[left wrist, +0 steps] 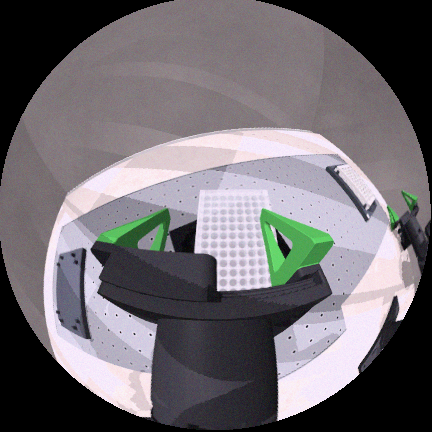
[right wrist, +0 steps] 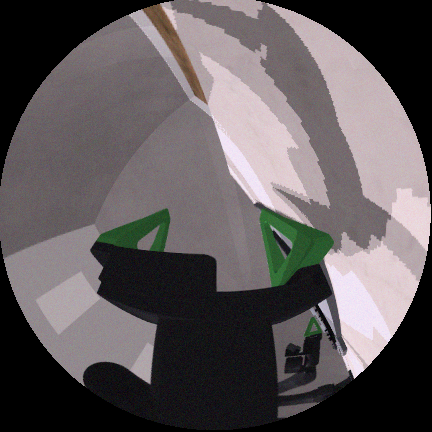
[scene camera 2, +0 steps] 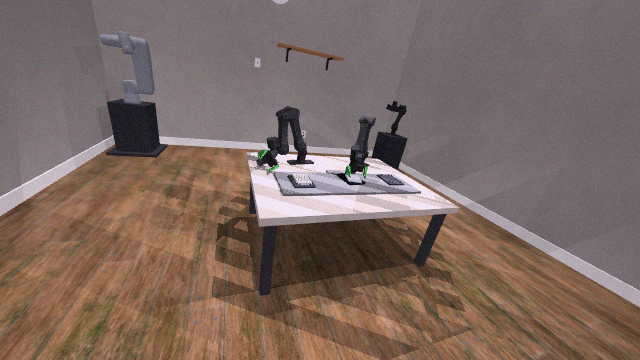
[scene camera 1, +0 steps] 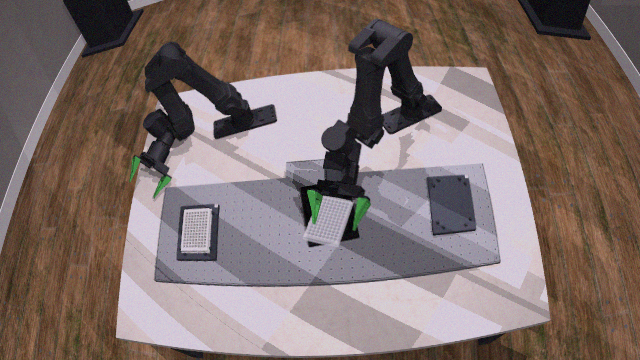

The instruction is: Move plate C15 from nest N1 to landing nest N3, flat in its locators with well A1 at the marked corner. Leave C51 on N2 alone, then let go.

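Observation:
A white well plate (scene camera 1: 330,220) (scene camera 2: 354,178) (left wrist: 232,240) sits askew on the black middle nest (scene camera 1: 350,237) (left wrist: 183,235), overhanging its front-left in scene camera 1. My left gripper (scene camera 1: 334,226) (scene camera 2: 357,176) (left wrist: 214,213) is open, its fingers apart around the plate. Another white plate (scene camera 1: 196,230) (scene camera 2: 302,179) (left wrist: 356,182) sits squarely in the dark nest (scene camera 1: 215,235) at the picture's left. The dark nest (scene camera 1: 451,205) (scene camera 2: 390,179) (left wrist: 71,292) at the right is empty, with a white corner mark. My right gripper (scene camera 1: 143,189) (right wrist: 214,213) is open and empty. Plate and nest labels are unreadable.
A perforated grey board (scene camera 1: 260,250) lies under the nests on the pale table (scene camera 1: 370,310). The right arm (scene camera 1: 170,100) is folded at the picture's left, its gripper off the board's back-left corner. The left arm (scene camera 1: 367,95) reaches over the middle nest.

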